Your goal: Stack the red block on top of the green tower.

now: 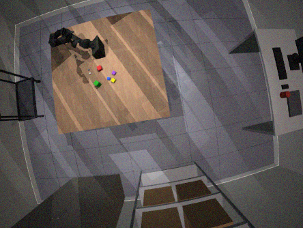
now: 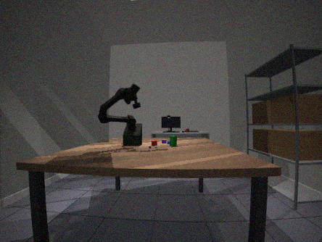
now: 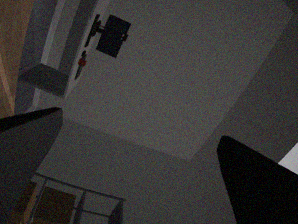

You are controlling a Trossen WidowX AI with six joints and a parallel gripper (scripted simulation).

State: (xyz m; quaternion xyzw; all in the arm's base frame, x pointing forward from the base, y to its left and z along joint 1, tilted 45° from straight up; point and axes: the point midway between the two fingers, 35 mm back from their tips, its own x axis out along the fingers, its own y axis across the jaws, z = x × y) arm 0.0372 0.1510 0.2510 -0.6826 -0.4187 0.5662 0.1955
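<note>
Right now the red block is 150 mm ahead of my gripper tip, 30 mm to the left of it and 420 mm below it. From my gripper tip the other things lie so: blue block: 280 mm ahead, 130 mm to the left, 420 mm below; purple block: 230 mm ahead, 190 mm to the left, 420 mm below; yellow block: 310 mm ahead, 180 mm to the left, 420 mm below.
</note>
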